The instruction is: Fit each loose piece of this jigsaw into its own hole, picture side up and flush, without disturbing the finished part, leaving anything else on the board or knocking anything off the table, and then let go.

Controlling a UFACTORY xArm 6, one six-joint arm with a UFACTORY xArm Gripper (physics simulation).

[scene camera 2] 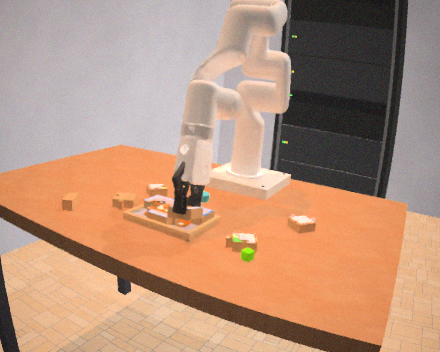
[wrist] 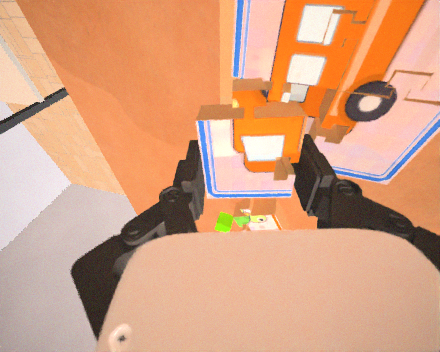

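My gripper [scene camera 2: 188, 206] [wrist: 247, 155] is shut on a jigsaw corner piece [scene camera 2: 185, 215] [wrist: 264, 149] with a blue border, orange paint and a white window. The piece is picture side up, over the right part of the framed board [scene camera 2: 155, 227]. It looks raised above the board; the exact gap cannot be told. The finished part [wrist: 336, 45] shows an orange vehicle with white windows and a dark wheel. Loose pieces on the table are a white-topped one [scene camera 2: 302, 220] at the right, a green-and-white one [scene camera 2: 245, 239] [wrist: 264, 222], and one [scene camera 2: 156, 188] behind the board.
A bright green cube [scene camera 2: 247, 254] [wrist: 224, 222] lies beside the green-and-white piece. A wooden block [scene camera 2: 70, 201] and a brown wooden piece [scene camera 2: 124, 200] lie left of the board. A teal object [scene camera 2: 205, 196] is partly hidden behind the gripper. The robot base stands behind.
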